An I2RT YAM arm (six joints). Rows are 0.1 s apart.
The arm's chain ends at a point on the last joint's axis. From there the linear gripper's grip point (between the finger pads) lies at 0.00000 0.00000 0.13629 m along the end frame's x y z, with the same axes.
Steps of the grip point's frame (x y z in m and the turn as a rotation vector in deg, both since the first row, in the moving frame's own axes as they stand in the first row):
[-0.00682 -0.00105 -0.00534 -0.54 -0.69 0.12]
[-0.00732 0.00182 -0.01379 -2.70 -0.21 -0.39]
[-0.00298 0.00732 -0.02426 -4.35 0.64 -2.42]
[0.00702 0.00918 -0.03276 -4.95 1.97 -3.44]
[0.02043 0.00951 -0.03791 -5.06 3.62 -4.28]
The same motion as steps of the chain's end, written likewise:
[-0.00518 -0.00233 -0.00532 -0.54 -0.69 0.12]
[-0.00684 -0.00460 -0.01364 -2.70 -0.21 -0.39]
[-0.00472 -0.00298 -0.02386 -4.35 0.64 -2.42]
[0.00199 -0.00243 -0.03217 -4.95 1.97 -3.44]
[0.01140 -0.00217 -0.03711 -5.06 3.62 -4.28]

